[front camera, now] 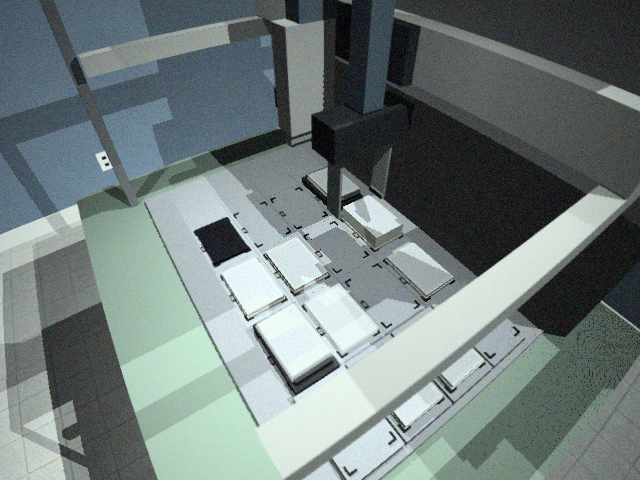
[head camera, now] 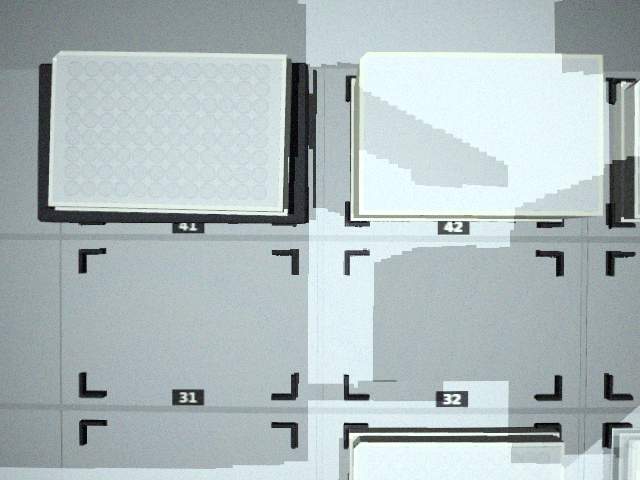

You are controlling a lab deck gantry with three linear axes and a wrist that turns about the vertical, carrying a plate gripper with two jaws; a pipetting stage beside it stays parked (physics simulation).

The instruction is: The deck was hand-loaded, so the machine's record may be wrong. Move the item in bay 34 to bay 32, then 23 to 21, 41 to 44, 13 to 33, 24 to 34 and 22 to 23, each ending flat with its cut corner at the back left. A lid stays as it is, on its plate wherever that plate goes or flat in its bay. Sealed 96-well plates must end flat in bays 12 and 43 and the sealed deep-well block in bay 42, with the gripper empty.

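Seen in the pictures: gripper, fingertip midpoint: [front camera: 356,203]; robot's base, origin of the base link: [front camera: 195,232].
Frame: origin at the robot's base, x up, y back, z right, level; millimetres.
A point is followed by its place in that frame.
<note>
My gripper [front camera: 356,205] @(z -265, x 159, y -276 mm) is open and empty, its jaws wide apart above the back bays by 41 and 42. A pale plate [front camera: 333,184] [head camera: 168,131] with faint well circles sits on a black base in bay 41, cut corner back left. The tall pale deep-well block [front camera: 373,219] @(z -356, x 42, y -241 mm) [head camera: 439,201] @(z -329, x 42, y -206 mm) stands in bay 42, cut corner back left. Pale plates are in bays 43 [front camera: 419,268] @(z -360, x 14, y -395 mm), 22 [front camera: 295,262] @(z -148, x 14, y -230 mm) [head camera: 457,462] @(z -180, x 14, y -227 mm), 23 [front camera: 342,317] @(z -150, x 16, y -398 mm), 12 [front camera: 253,286] @(z -43, x 14, y -236 mm), 24 [front camera: 418,405] @(z -147, x 29, y -606 mm) and 34 [front camera: 462,367] @(z -255, x 29, y -604 mm). A thick white item [front camera: 295,343] @(z -42, x 37, y -404 mm) sits on black in bay 13. Bays 31 and 32 hold nothing.
A black item [front camera: 222,240] @(z -44, x 8, y -72 mm) lies in bay 11. A pale frame beam [front camera: 439,330] @(z -42, x 400, y -620 mm) crosses the front view and hides part of the deck. A frame post [front camera: 103,124] @(z 94, x 235, y 207 mm) stands at the left. The pale gantry column [front camera: 305,82] @(z -222, x 372, y -174 mm) is behind the deck.
</note>
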